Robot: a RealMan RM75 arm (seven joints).
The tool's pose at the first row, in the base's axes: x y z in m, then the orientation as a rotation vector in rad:
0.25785, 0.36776, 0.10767, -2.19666, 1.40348, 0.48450
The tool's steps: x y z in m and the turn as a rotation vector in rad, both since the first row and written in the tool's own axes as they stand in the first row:
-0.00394, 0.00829, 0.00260, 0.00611, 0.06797, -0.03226
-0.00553, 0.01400, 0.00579, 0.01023, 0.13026, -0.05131
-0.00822, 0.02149, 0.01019, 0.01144, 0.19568, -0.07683
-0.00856, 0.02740, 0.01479, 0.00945, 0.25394, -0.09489
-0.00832, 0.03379, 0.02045, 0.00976, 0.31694, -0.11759
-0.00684, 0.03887, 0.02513, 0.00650, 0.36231, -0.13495
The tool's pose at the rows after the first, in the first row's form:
0.24859, 0.36922, 0.10592, -2.24655, 1.40004, 0.39708
0.24262, 0.37019, 0.10297, -2.28559, 1.40797, 0.32042
0.23453, 0.37204, 0.09924, -2.33066, 1.40851, 0.23885
0.22884, 0.37283, 0.09442, -2.36932, 1.41364, 0.16888
0.22291, 0.37362, 0.08833, -2.40925, 1.41387, 0.08878
0.21872, 0.37340, 0.08265, -2.44058, 1.41213, 0.03241

